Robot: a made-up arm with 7 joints. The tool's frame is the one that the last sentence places.
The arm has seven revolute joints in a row. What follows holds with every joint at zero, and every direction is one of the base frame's. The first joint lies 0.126 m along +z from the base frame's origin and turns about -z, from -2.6 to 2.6 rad. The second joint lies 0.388 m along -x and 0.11 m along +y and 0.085 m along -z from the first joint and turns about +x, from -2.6 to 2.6 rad. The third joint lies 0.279 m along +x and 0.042 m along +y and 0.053 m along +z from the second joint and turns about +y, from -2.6 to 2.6 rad. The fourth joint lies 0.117 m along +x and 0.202 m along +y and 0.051 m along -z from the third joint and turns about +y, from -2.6 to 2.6 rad. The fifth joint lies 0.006 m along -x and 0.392 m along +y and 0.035 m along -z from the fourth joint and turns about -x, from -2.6 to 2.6 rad. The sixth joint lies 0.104 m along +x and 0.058 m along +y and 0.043 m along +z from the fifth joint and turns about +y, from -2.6 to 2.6 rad. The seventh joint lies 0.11 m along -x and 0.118 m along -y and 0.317 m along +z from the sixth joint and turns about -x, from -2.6 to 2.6 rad. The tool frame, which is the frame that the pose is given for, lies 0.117 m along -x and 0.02 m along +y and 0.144 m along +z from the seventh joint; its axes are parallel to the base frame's.
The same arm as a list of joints. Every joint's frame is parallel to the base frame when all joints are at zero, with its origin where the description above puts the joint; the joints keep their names.
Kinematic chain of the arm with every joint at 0, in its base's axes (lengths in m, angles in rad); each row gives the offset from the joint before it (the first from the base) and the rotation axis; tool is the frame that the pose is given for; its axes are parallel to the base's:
joint 1: xyz 0 0 0.126 axis -z
joint 2: xyz -0.388 0.11 -0.085 axis +x
joint 3: xyz 0.279 0.042 0.053 axis +y
joint 4: xyz 0.117 0.202 -0.051 axis +y
joint 5: xyz -0.006 0.392 -0.035 axis -x
joint 6: xyz 0.104 0.058 0.043 axis +y
joint 7: xyz -0.11 -0.118 0.317 axis -x
tool: xyz -0.117 0.02 0.144
Joint limits (rad, base to tool): -2.6..2.6 -2.6..2.6 -2.6..2.6 -2.6..2.6 -2.6..2.6 -2.6..2.6 -2.6..2.6

